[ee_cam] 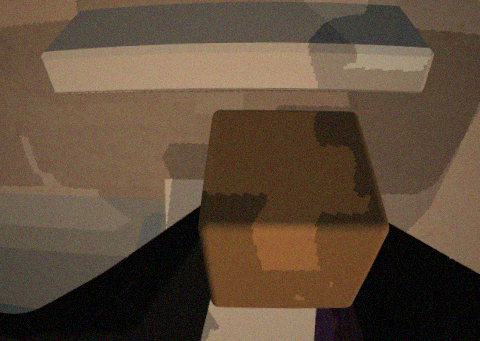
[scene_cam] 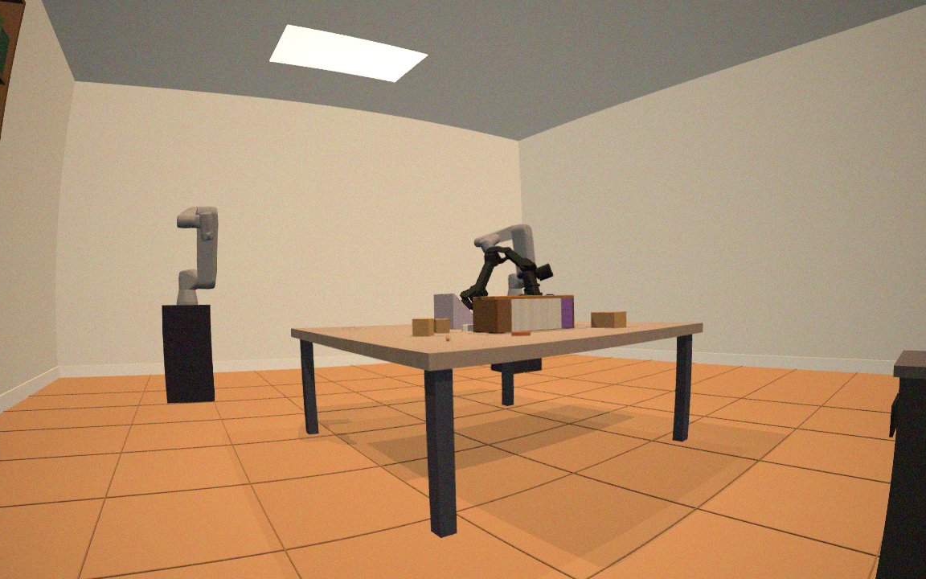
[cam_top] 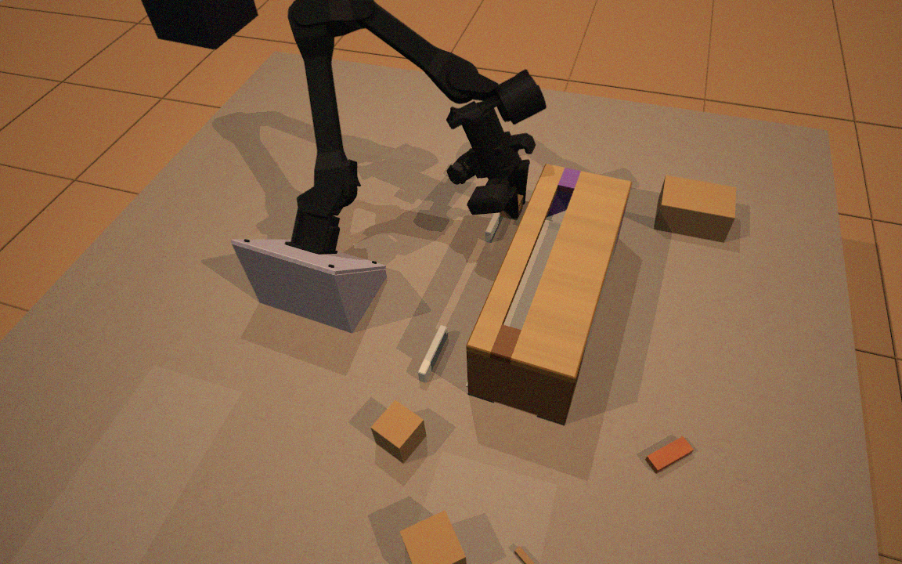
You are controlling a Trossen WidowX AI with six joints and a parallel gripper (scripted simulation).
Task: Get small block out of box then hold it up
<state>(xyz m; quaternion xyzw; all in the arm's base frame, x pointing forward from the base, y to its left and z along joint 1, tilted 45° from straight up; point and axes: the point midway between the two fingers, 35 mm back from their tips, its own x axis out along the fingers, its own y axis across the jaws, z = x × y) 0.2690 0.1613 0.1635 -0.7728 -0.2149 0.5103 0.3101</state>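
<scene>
The orange block is 1 cm behind my gripper tip and 1 cm above it. Round my gripper tip: long wooden box 7 cm ahead, 16 cm to the right, 3 cm above; then flat orange piece 33 cm ahead, 34 cm to the right, 3 cm below.
</scene>
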